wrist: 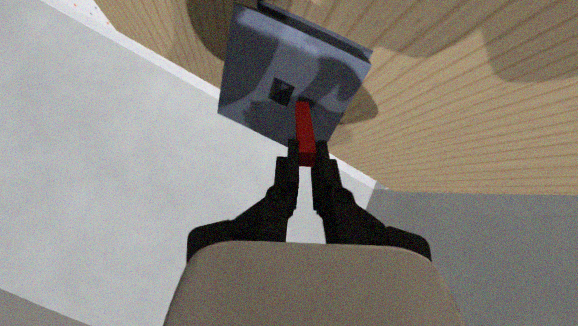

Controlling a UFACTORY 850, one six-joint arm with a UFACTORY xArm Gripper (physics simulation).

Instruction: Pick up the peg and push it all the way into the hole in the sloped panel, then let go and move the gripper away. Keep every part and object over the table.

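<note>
A red square peg (304, 125) is held at its near end between the fingertips of my gripper (304, 154), which is shut on it. The peg points away from the gripper, over the lower part of the blue-grey sloped panel (250, 65). The square dark hole (281, 91) is in the middle of the panel. The peg's far end shows a little to the right of the hole and slightly lower in the view, outside it. Whether the peg's tip touches the panel, I cannot tell.
The wooden table top (450, 115) lies around the panel at the top and right. Its pale edge (165, 65) runs diagonally close by the panel's lower side. Beyond it is a light floor area (110, 175), with a grey floor (480, 250) at the lower right. Shadows fall on panel and table.
</note>
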